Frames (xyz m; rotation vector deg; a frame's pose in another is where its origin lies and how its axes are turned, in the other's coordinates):
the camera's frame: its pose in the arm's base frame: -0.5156 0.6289 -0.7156 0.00 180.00 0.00
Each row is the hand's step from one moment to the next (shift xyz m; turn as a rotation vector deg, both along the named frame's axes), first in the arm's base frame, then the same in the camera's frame.
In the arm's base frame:
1: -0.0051 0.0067 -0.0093 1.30 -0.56 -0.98
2: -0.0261 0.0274 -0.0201 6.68 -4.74 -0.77
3: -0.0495 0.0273 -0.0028 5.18 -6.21 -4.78
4: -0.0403 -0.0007 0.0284 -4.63 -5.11 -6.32
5: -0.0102 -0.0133 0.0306 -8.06 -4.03 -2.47
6: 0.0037 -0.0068 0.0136 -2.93 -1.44 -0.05
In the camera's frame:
1: 0.0051 0.0067 0.0093 -1.30 -0.56 0.98
2: 0.0261 0.0274 0.0201 -6.68 -4.74 0.77
3: 0.0495 0.0273 0.0028 -5.18 -6.21 4.78
4: 0.0403 -0.0007 -0.0284 4.63 -5.11 6.32
5: 0.0102 -0.0133 -0.0306 8.06 -4.03 2.47
6: -0.0037 -0.0068 -0.0136 2.93 -1.44 0.05

